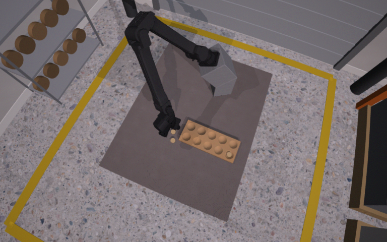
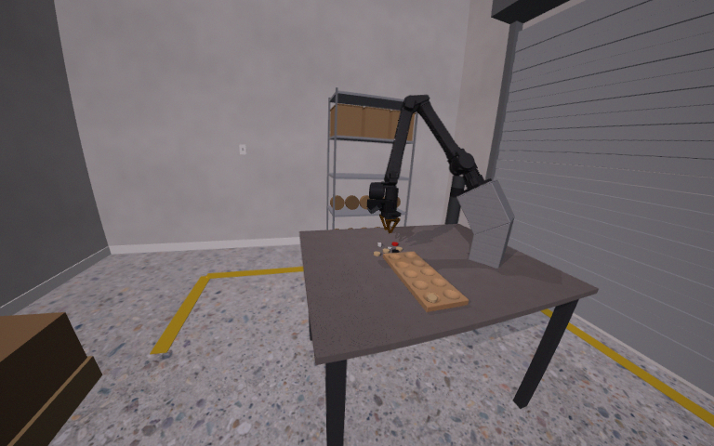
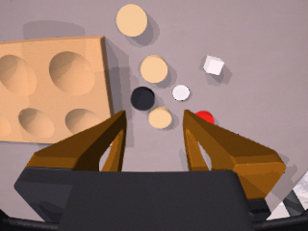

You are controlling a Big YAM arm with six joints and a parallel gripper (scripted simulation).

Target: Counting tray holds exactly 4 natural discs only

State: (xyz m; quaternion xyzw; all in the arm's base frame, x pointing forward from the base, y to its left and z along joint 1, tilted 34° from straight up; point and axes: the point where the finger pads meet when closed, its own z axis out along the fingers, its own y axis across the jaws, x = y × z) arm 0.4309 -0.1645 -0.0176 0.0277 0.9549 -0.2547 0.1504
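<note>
Now: hand 4 cm past the black piece, 2 cm to the right of it and 11 cm above it. Round my hand: red piece 9 cm behind, 6 cm to the right, 11 cm below; then white cube 7 cm to the right, 10 cm below; then white disc 4 cm behind, 3 cm to the right, 11 cm below.
</note>
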